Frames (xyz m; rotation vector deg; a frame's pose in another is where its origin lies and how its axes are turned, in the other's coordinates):
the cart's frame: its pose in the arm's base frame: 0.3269 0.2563 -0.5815 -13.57 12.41 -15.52
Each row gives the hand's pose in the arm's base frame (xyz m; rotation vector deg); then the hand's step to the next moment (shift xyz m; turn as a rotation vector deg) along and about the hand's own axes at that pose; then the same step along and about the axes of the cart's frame.
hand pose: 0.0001 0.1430 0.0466 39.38 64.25 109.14
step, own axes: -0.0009 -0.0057 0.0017 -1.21 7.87 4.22
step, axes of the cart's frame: 0.0039 0.0036 -0.0028 -0.24 -3.32 8.37
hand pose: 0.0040 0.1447 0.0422 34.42 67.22 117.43
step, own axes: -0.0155 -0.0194 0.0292 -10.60 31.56 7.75
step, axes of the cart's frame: 0.0317 0.0202 0.0077 0.28 -21.49 26.58
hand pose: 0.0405 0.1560 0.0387 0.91 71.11 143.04
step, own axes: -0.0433 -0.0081 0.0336 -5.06 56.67 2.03
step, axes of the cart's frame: 0.0372 0.0219 0.0347 -10.62 -44.20 34.27
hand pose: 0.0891 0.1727 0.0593 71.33 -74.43 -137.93
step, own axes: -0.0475 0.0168 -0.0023 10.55 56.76 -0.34
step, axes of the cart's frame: 0.0165 0.0059 0.0473 -14.25 -51.88 20.96
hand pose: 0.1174 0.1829 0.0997 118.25 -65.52 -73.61
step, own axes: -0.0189 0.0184 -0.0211 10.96 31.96 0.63
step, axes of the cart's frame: -0.0006 -0.0026 0.0337 -5.94 -32.22 8.27
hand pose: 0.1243 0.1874 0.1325 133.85 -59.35 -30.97
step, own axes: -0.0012 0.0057 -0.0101 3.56 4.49 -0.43
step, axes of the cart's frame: -0.0008 -0.0020 0.0115 1.00 -5.49 1.37
